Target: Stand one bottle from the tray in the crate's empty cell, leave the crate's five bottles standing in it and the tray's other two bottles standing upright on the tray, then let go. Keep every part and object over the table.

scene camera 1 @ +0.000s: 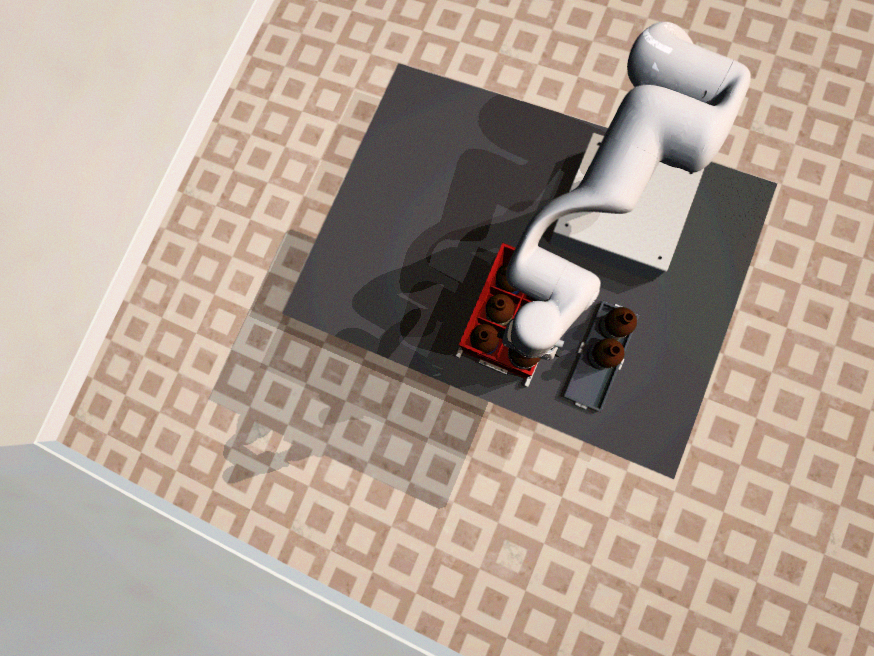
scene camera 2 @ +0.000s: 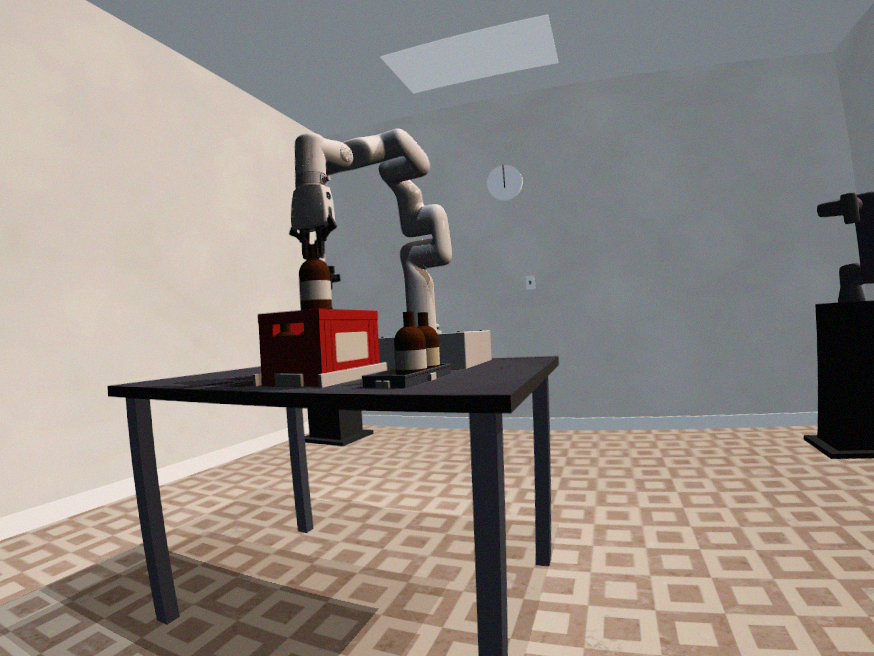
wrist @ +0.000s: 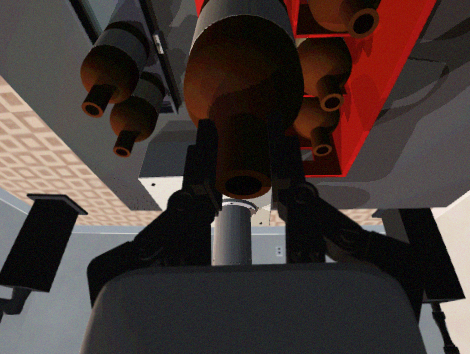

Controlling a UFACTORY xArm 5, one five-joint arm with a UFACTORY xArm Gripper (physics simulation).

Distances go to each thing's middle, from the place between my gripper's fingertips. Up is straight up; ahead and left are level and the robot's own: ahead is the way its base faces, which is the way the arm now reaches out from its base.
I see my gripper 40 mm above the brown bottle [scene camera 2: 314,275]. The rest, counted from my hand: pale rail [scene camera 2: 337,377]: 100 mm behind, 40 mm to the left, 280 mm below.
